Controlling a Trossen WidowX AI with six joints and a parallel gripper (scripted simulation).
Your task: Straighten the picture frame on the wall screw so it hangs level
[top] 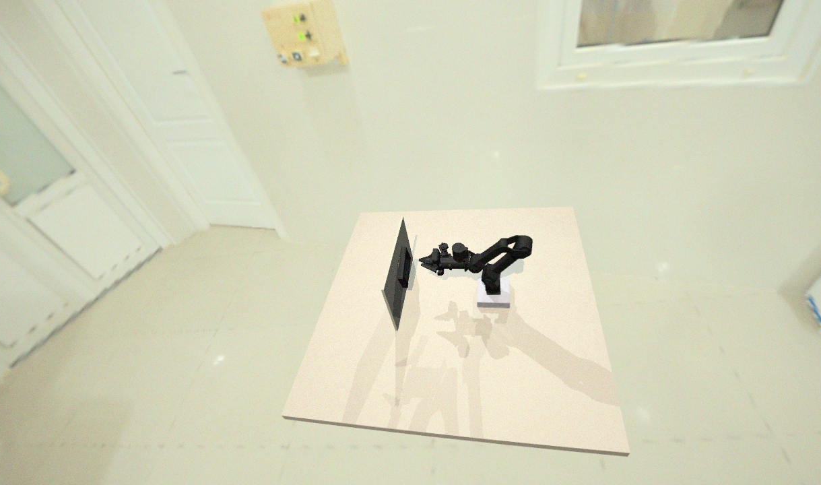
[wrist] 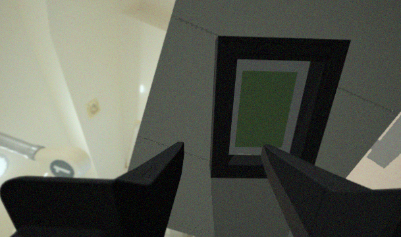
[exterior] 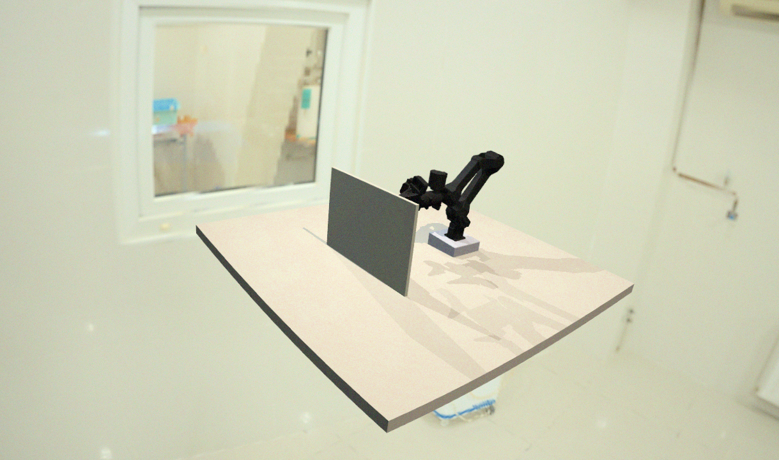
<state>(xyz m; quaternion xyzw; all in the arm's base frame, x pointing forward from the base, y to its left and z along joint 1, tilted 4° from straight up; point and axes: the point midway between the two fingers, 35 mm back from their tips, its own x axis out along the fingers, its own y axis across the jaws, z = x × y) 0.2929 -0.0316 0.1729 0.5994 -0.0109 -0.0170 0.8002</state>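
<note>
Now: the picture frame 9 cm ahead of my gripper tip, 2 cm to the right of it and 6 cm below it. From my gripper tip the other things lie so: wall panel 10 cm ahead, 1 cm to the right, 7 cm below.
</note>
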